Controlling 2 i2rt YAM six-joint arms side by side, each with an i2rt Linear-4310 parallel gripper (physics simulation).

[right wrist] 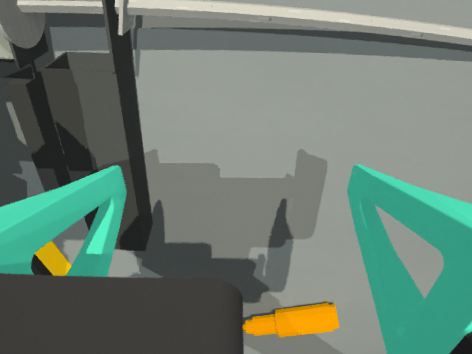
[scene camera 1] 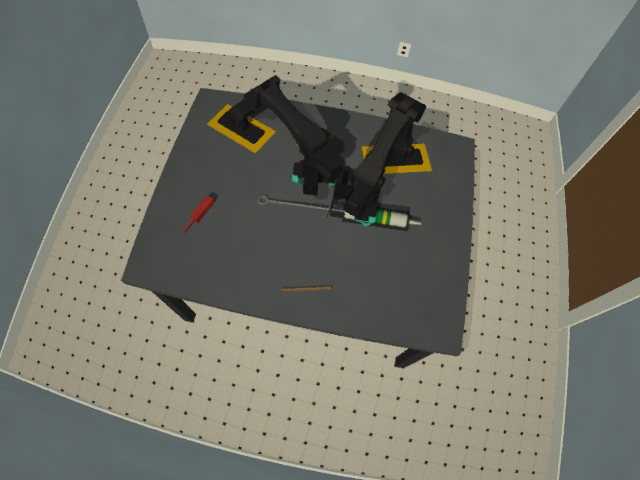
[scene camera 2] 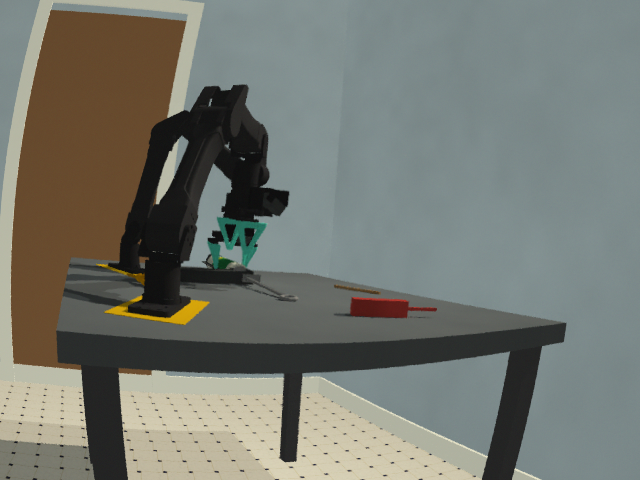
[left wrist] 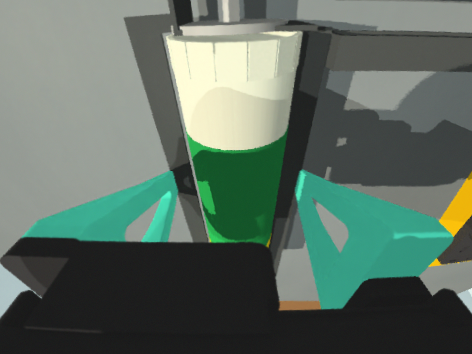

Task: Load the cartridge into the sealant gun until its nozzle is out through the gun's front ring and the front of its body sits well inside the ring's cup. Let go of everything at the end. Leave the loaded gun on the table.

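Observation:
The cartridge, white with green and yellow bands, lies in the dark cradle of the sealant gun. Its nozzle sticks out past the gun's front end at the right in scene camera 1; how deep the body sits in the ring's cup is too small to tell. The plunger disc is close behind the cartridge's rear. My left gripper is shut on the gun around the cartridge. My right gripper is open and empty, beside the gun's rear.
The gun's long rod ends in a ring. A red tool lies at the left in scene camera 1. A brown stick lies near the front edge. An orange marker lies near my right gripper.

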